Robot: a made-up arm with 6 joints.
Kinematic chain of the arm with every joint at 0, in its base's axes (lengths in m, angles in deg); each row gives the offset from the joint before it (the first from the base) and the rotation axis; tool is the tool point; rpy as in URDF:
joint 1: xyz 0 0 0.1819 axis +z
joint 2: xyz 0 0 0 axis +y
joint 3: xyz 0.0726 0 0.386 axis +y
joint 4: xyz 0.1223 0 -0.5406 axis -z
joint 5: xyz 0 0 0 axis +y
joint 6: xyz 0.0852 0 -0.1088 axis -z
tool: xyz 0 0 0 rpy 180 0 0
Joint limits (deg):
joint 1: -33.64..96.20
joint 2: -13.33..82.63
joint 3: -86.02..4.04
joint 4: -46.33..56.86
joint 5: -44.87..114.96
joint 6: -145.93..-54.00
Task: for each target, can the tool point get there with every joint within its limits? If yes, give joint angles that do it. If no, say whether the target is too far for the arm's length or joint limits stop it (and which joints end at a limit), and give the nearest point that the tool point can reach.
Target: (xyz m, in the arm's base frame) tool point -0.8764 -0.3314 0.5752
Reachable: no: joint limits stop it (at a limit: joint 2, joint 3) | nearest point -0.2365 -0.0894 0.0863 | short by 0.841 m
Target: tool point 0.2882 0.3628 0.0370
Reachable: yes | joints 50.25 -2.89 -15.40 -5.97 -8.37 -84.00
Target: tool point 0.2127 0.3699 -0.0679
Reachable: yes | joints 60.37 7.73 -21.47 4.85 28.01 -131.04
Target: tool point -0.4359 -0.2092 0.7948
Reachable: no: joint limits stop it (at a limit: joint 2, joint 3) | nearest point -0.1763 -0.0846 0.1326 | short by 0.722 m
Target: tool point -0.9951 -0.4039 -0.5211
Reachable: no: too far | nearest point -0.2186 -0.0887 -0.1321 | short by 0.924 m
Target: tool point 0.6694 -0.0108 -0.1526
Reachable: yes | joints -1.89 40.83 -55.55 -7.93 1.89 -82.34
